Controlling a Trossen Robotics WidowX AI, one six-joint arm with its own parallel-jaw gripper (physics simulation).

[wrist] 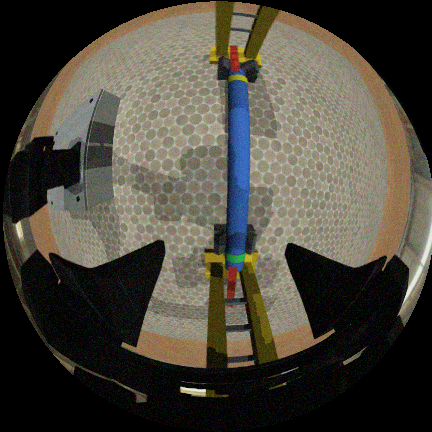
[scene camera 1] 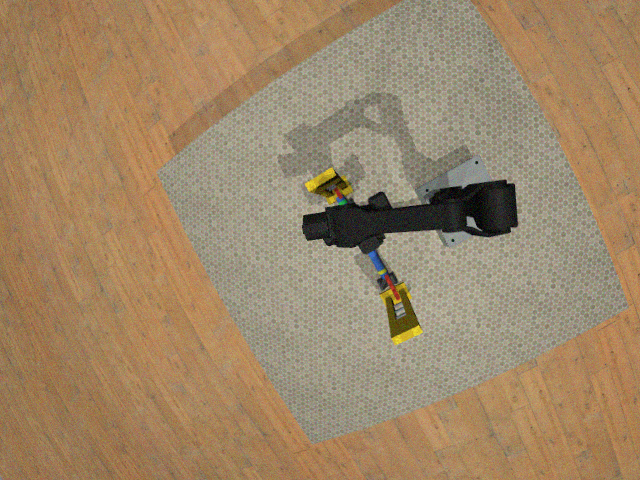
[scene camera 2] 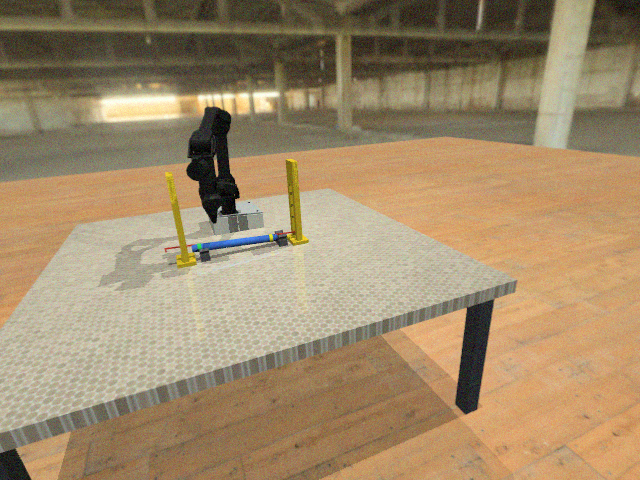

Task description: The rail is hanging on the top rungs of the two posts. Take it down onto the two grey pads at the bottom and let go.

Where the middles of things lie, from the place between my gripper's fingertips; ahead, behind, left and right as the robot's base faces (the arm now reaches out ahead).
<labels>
Right now the blue rail (wrist: 238, 166) is 20 mm ahead of my hand, 60 mm to the left of it and 90 mm below it.
</labels>
